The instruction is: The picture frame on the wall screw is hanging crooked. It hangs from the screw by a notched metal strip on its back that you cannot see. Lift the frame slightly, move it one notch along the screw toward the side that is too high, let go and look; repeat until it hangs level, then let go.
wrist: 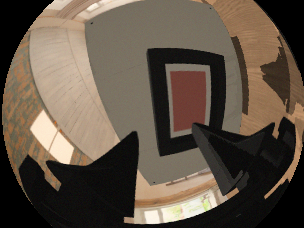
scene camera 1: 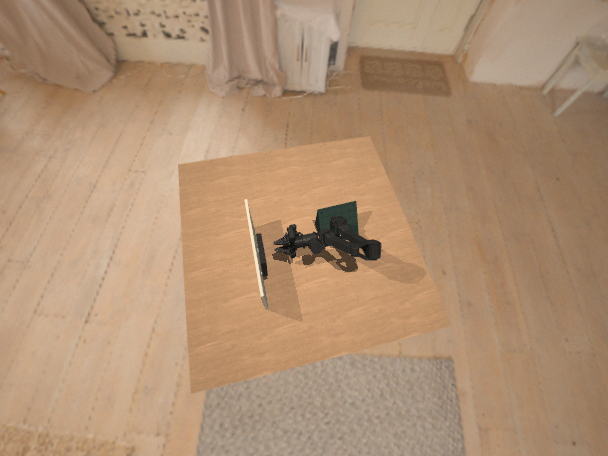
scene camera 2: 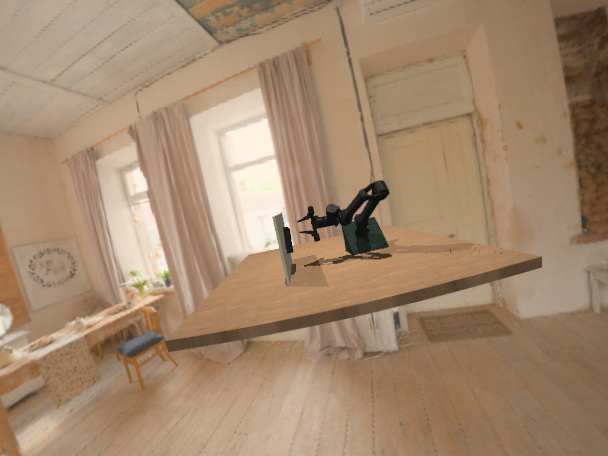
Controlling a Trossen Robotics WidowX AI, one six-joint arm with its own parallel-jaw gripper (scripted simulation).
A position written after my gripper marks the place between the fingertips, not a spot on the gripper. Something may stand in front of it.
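Wrist view: picture frame (wrist: 188, 86), wall panel (wrist: 117, 45), my gripper (wrist: 165, 131).
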